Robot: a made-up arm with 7 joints. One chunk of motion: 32 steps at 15 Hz.
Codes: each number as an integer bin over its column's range. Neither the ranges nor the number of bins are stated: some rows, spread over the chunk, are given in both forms.
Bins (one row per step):
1: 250 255 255 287 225 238 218
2: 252 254 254 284 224 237 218
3: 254 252 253 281 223 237 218
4: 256 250 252 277 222 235 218
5: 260 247 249 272 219 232 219
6: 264 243 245 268 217 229 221
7: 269 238 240 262 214 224 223
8: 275 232 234 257 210 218 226
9: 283 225 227 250 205 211 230
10: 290 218 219 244 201 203 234
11: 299 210 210 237 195 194 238
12: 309 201 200 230 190 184 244
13: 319 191 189 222 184 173 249
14: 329 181 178 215 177 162 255
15: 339 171 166 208 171 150 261
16: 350 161 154 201 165 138 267
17: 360 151 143 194 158 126 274
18: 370 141 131 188 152 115 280
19: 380 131 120 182 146 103 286
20: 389 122 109 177 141 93 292
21: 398 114 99 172 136 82 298
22: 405 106 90 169 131 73 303
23: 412 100 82 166 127 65 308
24: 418 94 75 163 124 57 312
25: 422 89 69 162 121 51 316
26: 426 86 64 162 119 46 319
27: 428 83 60 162 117 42 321
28: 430 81 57 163 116 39 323
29: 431 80 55 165 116 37 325
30: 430 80 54 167 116 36 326
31: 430 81 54 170 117 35 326
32: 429 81 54 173 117 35 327
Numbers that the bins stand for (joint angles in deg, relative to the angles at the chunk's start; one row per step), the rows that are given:
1: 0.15 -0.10 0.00 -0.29 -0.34 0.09 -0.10
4: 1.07 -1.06 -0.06 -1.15 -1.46 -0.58 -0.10
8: 3.97 -4.51 -0.41 -2.88 -5.92 -4.37 1.84
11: 7.64 -8.73 -0.88 -4.60 -11.50 -9.73 4.75
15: 13.75 -16.22 -1.75 -7.10 -20.43 -19.55 10.34
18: 18.48 -21.97 -2.44 -8.82 -27.50 -27.36 14.95
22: 23.83 -28.69 -3.24 -10.46 -35.31 -36.74 20.53
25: 26.43 -31.95 -3.65 -11.07 -39.03 -41.65 23.69
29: 27.80 -33.68 -3.93 -10.81 -40.89 -44.77 25.87
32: 27.50 -33.49 -3.95 -10.12 -40.51 -45.22 26.36
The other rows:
2: 0.46 -0.29 -0.02 -0.55 -0.72 -0.13 -0.10
3: 0.77 -0.67 -0.04 -0.81 -1.09 -0.13 -0.10
5: 1.68 -1.63 -0.12 -1.58 -2.58 -1.25 0.14
6: 2.29 -2.40 -0.20 -1.93 -3.32 -1.92 0.63
7: 3.06 -3.36 -0.29 -2.44 -4.44 -3.03 1.11
9: 5.20 -5.85 -0.55 -3.48 -7.78 -5.93 2.81
10: 6.26 -7.20 -0.71 -4.00 -9.27 -7.72 3.78
12: 9.17 -10.46 -1.08 -5.20 -13.36 -11.96 6.21
13: 10.69 -12.38 -1.30 -5.89 -15.59 -14.41 7.42
14: 12.22 -14.30 -1.51 -6.50 -18.20 -16.87 8.88
16: 15.43 -18.13 -1.98 -7.70 -22.66 -22.23 11.79
17: 16.96 -20.05 -2.20 -8.31 -25.26 -24.91 13.49
19: 20.01 -23.89 -2.65 -9.34 -29.73 -30.04 16.40
20: 21.39 -25.62 -2.87 -9.77 -31.59 -32.27 17.86
21: 22.76 -27.15 -3.06 -10.20 -33.45 -34.73 19.32
23: 24.90 -29.84 -3.40 -10.72 -36.79 -38.52 21.74
24: 25.82 -30.99 -3.54 -10.98 -37.91 -40.31 22.71
26: 27.04 -32.53 -3.75 -11.07 -39.77 -42.76 24.41
27: 27.34 -33.10 -3.83 -11.07 -40.51 -43.66 24.90
28: 27.65 -33.49 -3.89 -10.98 -40.89 -44.32 25.38
30: 27.65 -33.68 -3.95 -10.63 -40.89 -44.99 26.11
31: 27.65 -33.49 -3.95 -10.38 -40.51 -45.22 26.11

